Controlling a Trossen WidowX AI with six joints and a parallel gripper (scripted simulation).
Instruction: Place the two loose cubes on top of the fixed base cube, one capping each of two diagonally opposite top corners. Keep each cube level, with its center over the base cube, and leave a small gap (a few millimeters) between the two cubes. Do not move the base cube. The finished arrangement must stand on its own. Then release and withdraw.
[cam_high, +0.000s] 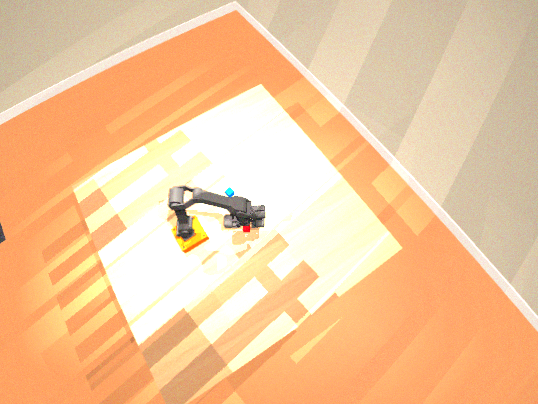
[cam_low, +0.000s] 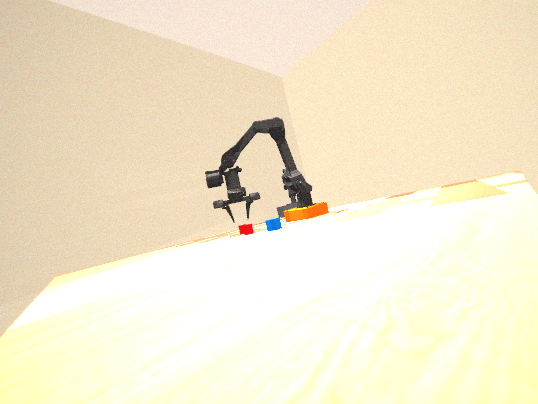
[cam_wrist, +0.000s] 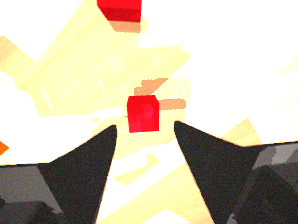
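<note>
Right now the blue cube is 40 mm ahead of my gripper tip, 210 mm to the left of it and 30 mm below it.
</note>
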